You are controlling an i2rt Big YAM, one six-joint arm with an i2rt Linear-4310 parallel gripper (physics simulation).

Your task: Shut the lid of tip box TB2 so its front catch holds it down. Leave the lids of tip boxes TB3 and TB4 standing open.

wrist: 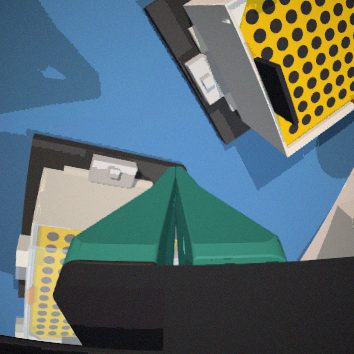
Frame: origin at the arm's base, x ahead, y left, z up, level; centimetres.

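Seen in the pictures: gripper, between the fingertips: (175,177).
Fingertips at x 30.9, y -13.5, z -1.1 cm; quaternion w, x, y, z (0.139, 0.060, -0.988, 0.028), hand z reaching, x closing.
Observation:
Pixels of each thing's top centre, then the offset from my fingertips to it. "pt": a spot on its surface instead. Level surfaces: height alone.
- clear panel, centre of its top: (98,324) dx +4.3, dy +9.1, dz +1.5 cm
- light catch, a spot on its surface: (113,171) pt dx +2.5, dy +2.1, dz -4.4 cm
- second tip box, a spot on its surface: (320,55) pt dx -6.9, dy -6.3, dz -0.5 cm
- blue surface, height of its surface: dz -6.2 cm
My gripper (175,177) is shut and empty, with its green fingertips together. The tips overlap the near-right part of a tip box (85,200) at lower left in the view; whether they touch it is unclear. That box has a pale wall, a yellow deck with holes seen through a clear panel (47,280), and a light catch (113,171) on its upper side. The gripper hides much of it. A second tip box (320,55) at upper right shows an uncovered yellow deck. No labels are readable, so I cannot tell which is TB2, TB3 or TB4.
Dark holders (60,150) (167,30) lie under the boxes. The upper-right box has a light catch (204,80) on its left side. A pale angular object (332,235) stands at the right edge. Shadows fall across the blue surface (135,100).

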